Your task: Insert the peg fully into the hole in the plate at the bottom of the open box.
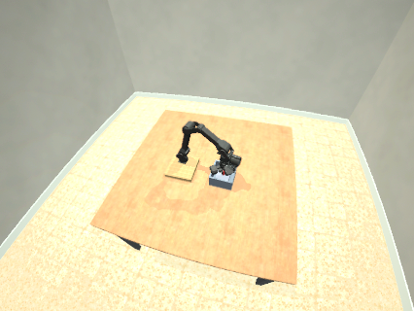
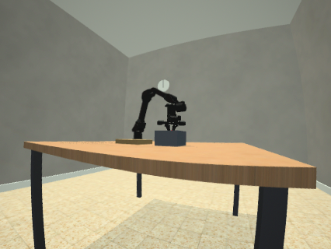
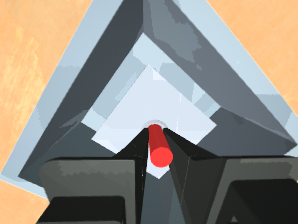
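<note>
Right now the red peg is 40 mm below my hand. The rest, counted from my hand: box (70 mm below); then pale plate (50 mm below).
</note>
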